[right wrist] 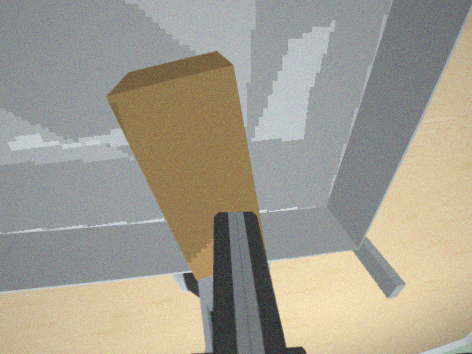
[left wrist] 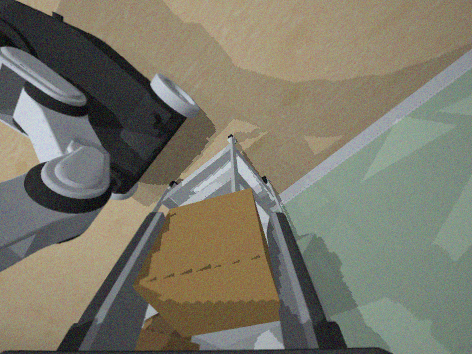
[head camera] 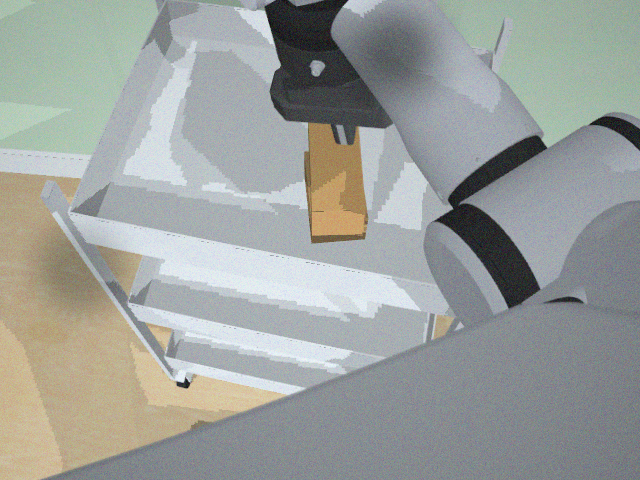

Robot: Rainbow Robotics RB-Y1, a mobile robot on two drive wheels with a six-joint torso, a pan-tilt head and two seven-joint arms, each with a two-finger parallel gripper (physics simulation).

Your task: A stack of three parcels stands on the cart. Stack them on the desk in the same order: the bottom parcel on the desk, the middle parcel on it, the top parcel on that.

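There's a brown cardboard parcel (left wrist: 209,269) here; it's out of frame in the head camera view, and in the right wrist view the parcel is out of frame too. You'd also find a cart (head camera: 195,169), and that same cart shows in the left wrist view (left wrist: 228,171) and the right wrist view (right wrist: 331,103). As for my grippers, my left gripper (left wrist: 217,222) is visible, and so is my right gripper (head camera: 345,136), which the right wrist view (right wrist: 234,226) shows too.
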